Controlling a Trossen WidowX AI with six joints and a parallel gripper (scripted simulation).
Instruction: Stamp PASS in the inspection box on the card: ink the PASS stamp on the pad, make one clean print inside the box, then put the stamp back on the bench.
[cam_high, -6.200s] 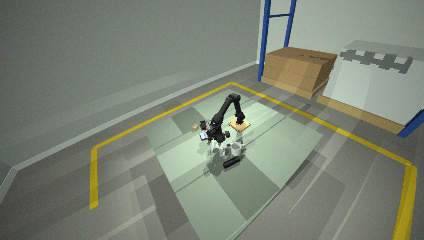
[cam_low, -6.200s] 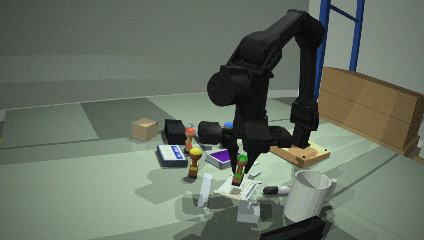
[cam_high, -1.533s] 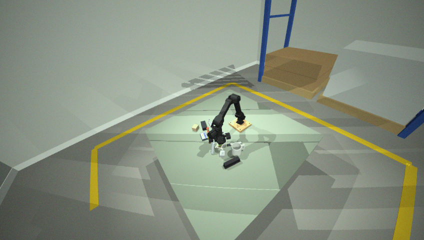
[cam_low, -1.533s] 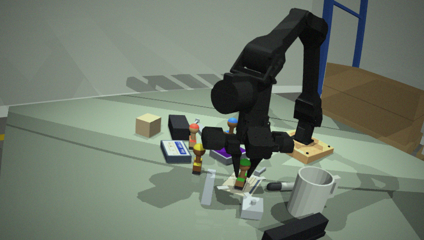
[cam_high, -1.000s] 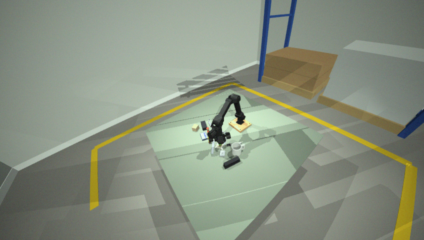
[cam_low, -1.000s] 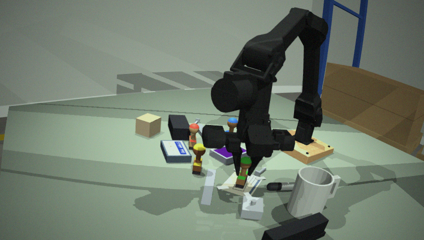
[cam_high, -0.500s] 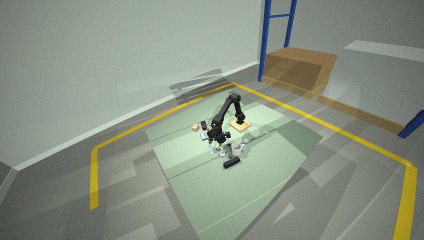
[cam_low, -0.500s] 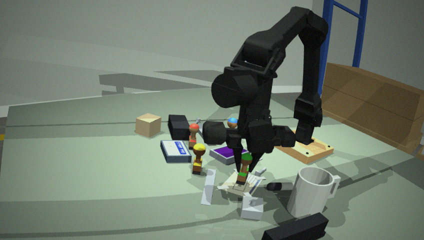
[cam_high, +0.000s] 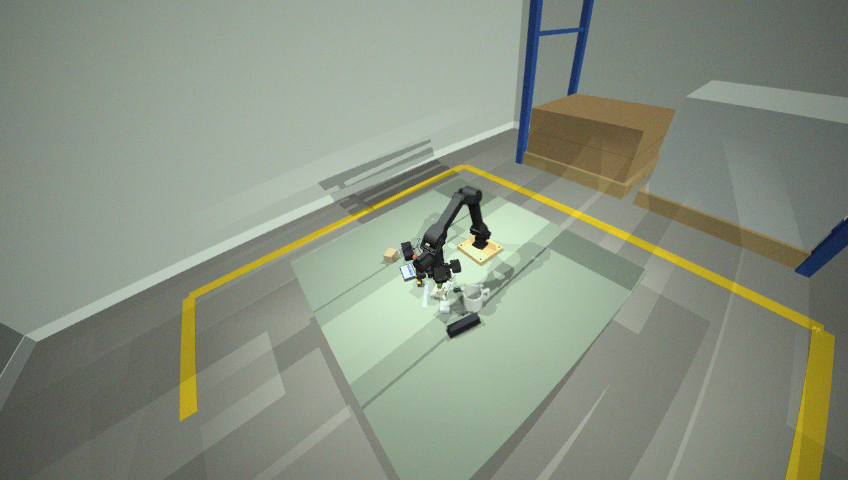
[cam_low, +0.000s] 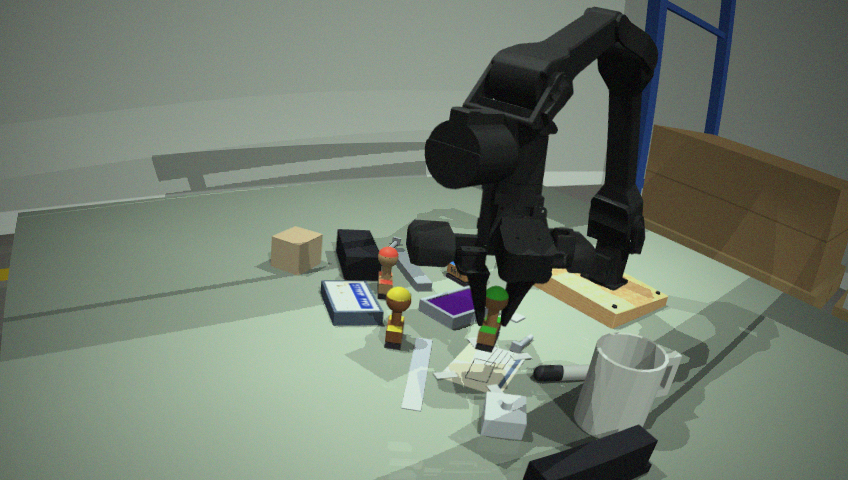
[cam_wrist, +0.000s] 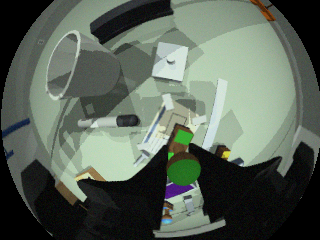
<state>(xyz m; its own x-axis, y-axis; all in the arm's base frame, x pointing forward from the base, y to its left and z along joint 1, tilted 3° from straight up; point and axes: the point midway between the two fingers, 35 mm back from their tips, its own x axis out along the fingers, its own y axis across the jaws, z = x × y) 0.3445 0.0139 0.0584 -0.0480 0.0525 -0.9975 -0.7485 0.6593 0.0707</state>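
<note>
Now: gripper tip 70 mm past the marker, 80 mm to the right of it and 50 mm above it. Round my gripper tip: pass stamp (right at my gripper tip); then card (10 mm behind, 60 mm below); then ruler (60 mm ahead, 40 mm to the right, 60 mm below).
</note>
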